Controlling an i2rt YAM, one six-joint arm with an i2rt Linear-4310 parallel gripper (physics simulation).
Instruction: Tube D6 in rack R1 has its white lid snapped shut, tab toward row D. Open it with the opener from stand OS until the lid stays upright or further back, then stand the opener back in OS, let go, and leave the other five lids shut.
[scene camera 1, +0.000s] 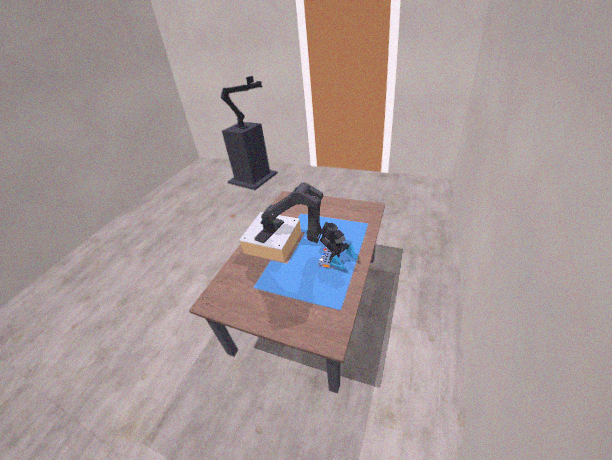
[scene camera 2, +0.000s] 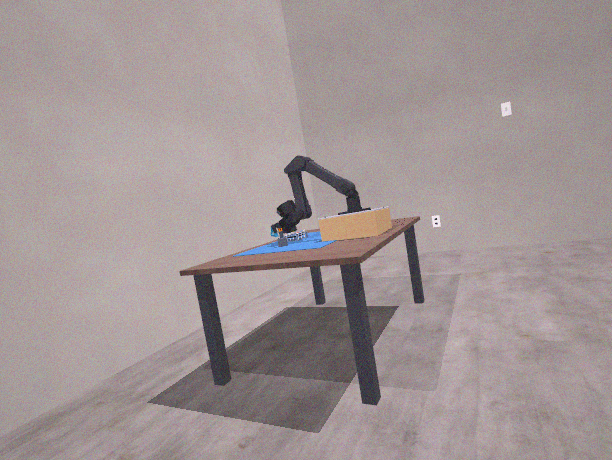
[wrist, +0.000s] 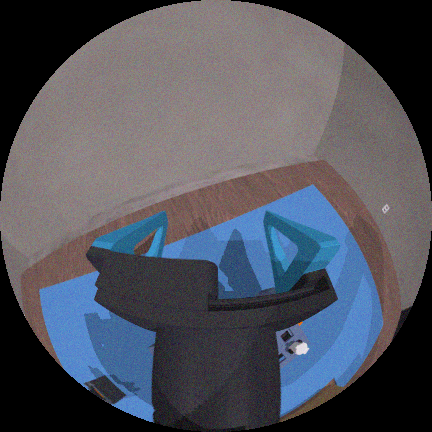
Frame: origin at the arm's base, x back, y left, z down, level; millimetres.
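Where they show: gripper, fingertip midpoint: (scene camera 1: 351, 263) (scene camera 2: 278, 232) (wrist: 215, 215); arm's base, link origin: (scene camera 1: 269, 230) (scene camera 2: 355, 212).
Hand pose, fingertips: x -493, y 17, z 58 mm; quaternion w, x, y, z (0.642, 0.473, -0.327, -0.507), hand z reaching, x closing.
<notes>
Things, the pixels of their top centre, and the offset from my fingertips. Level surfaces: height alone.
- Rack R1, top centre: (wrist: 244, 362) (scene camera 1: 328, 254) (scene camera 2: 295, 231) dy +14, dx +134, dz +2 mm
- white lid, top centre: (wrist: 301, 348) dy -35, dx +151, dz +2 mm
- dark grey block, top centre: (scene camera 2: 281, 237) dy +205, dx +208, dz +4 mm
- blue mat, surface height: dz +44 mm
- brown table, surface height: dz +47 mm
The gripper (scene camera 1: 352, 265) (wrist: 216, 215) is open, its two teal fingers wide apart with nothing between them, low over the far part of the mat beside the rack. Rack R1 (scene camera 1: 325, 257) (scene camera 2: 296, 236) (wrist: 302, 334) stands on the mat; the gripper body hides part of it in the wrist view. A white lid (wrist: 301, 348) shows at its edge. Which tube is D6, and the state of its lid, I cannot tell. Stand OS, a dark grey block (scene camera 2: 282, 242) (wrist: 107, 390), stands on the mat; the opener's orange top (scene camera 2: 280, 230) shows above it in scene camera 2.
The blue mat (scene camera 1: 285, 280) (scene camera 2: 260, 251) (wrist: 65, 320) lies on the brown table (scene camera 1: 280, 320) (scene camera 2: 300, 257) (wrist: 32, 290). The arm stands on a pale wooden box (scene camera 1: 262, 250) (scene camera 2: 355, 225). A second arm on a dark pedestal (scene camera 1: 247, 155) stands away from the table.
</notes>
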